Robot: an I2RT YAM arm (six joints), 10 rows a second.
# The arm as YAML. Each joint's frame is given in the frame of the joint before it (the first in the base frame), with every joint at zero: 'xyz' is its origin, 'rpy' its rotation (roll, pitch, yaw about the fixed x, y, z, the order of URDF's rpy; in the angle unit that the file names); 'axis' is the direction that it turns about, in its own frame. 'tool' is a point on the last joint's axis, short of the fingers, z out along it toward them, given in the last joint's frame.
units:
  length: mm
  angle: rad
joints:
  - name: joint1
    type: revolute
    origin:
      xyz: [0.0, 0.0, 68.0]
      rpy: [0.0, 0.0, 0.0]
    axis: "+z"
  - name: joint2
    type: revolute
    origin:
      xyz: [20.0, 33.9, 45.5]
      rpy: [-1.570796, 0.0, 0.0]
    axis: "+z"
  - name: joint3
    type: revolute
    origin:
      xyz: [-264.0, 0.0, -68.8]
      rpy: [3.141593, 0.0, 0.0]
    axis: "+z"
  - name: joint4
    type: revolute
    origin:
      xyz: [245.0, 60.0, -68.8]
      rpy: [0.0, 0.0, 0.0]
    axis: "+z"
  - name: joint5
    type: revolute
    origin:
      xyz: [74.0, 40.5, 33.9]
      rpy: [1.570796, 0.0, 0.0]
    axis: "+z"
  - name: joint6
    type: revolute
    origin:
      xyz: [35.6, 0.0, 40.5]
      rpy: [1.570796, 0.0, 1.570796]
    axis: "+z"
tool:
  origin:
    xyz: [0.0, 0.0, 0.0]
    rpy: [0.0, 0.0, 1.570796]
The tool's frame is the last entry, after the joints.
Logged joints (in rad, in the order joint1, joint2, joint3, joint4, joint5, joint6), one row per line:
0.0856, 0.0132, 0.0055, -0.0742, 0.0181, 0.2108
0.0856, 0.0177, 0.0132, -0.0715, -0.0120, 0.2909
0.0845, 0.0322, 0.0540, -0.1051, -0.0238, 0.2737
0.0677, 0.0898, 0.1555, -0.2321, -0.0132, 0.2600
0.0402, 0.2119, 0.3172, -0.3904, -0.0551, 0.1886
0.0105, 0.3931, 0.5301, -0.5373, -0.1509, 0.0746
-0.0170, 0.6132, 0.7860, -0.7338, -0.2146, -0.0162
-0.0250, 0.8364, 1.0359, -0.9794, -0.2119, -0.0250
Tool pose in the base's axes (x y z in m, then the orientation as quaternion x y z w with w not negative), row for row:
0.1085, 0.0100, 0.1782, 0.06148, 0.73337, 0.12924, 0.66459
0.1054, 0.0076, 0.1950, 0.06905, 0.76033, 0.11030, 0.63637
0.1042, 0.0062, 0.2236, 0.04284, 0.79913, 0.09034, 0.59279
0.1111, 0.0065, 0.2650, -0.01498, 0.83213, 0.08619, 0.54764
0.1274, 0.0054, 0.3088, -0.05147, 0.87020, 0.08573, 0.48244
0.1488, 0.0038, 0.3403, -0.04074, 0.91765, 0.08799, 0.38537
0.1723, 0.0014, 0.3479, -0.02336, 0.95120, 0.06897, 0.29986
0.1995, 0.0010, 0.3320, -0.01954, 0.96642, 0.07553, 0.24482
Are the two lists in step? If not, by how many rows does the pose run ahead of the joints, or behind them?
The pose runs 2 rows ahead of the joints: the pose in row i belongs to the joints in row i + 2.
